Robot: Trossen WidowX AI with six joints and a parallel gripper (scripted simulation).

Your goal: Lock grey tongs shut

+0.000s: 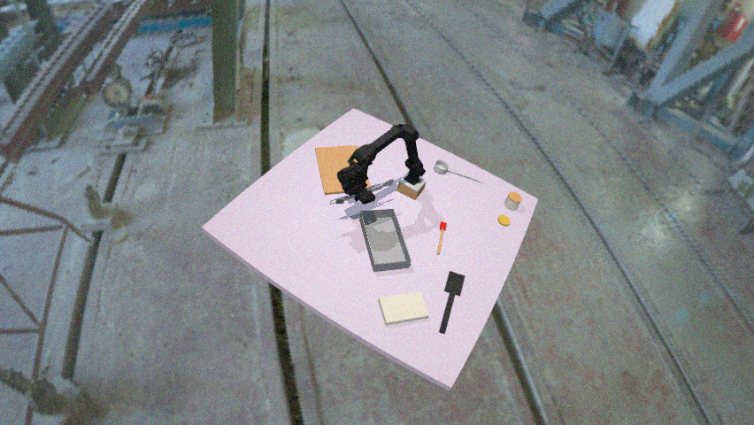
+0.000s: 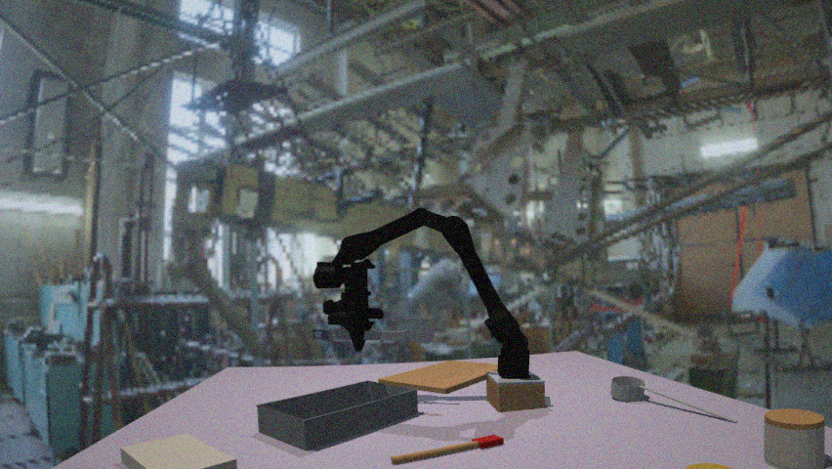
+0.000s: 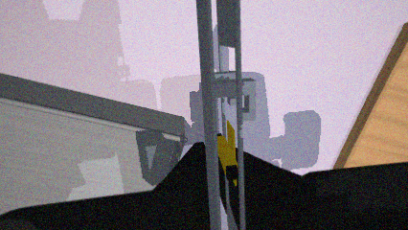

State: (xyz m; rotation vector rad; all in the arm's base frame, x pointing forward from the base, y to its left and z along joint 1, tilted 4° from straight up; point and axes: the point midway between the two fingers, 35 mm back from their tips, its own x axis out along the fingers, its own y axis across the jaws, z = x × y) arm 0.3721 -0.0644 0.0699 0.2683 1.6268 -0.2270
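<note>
Right now the wooden board is 28 cm to the right of my gripper tip, 22 cm behind it and 12 cm below it. Also, from my gripper tip: red-tipped spatula 35 cm to the left, 23 cm behind, 12 cm below; yellow piece 4 cm above, 2 cm ahead, 1 cm to the right; grey roasting tin 18 cm to the left, 10 cm below, 1 cm ahead.
</note>
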